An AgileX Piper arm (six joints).
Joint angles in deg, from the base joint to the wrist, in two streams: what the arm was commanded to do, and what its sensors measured. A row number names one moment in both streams.
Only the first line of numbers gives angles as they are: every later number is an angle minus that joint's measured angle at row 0.
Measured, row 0:
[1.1 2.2 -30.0 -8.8 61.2 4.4]
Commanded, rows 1 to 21:
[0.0 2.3 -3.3 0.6 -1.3 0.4]
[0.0 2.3 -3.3 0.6 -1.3 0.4]
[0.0 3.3 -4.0 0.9 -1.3 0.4]
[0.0 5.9 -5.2 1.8 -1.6 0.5]
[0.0 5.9 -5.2 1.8 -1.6 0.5]
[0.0 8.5 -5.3 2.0 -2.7 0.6]
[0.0 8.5 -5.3 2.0 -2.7 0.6]
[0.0 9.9 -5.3 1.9 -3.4 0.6]
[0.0 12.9 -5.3 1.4 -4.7 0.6]
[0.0 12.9 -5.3 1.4 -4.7 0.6]
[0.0 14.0 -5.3 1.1 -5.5 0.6]
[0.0 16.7 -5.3 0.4 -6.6 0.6]
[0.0 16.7 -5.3 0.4 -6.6 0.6]
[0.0 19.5 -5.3 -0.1 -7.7 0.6]
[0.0 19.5 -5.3 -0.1 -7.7 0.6]
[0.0 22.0 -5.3 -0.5 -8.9 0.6]
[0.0 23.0 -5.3 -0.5 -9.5 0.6]
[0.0 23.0 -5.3 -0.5 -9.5 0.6]
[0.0 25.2 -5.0 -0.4 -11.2 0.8]
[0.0 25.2 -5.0 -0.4 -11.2 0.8]
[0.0 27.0 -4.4 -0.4 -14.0 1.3]
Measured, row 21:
[0.0 24.8 -5.1 0.1 -9.9 0.6]
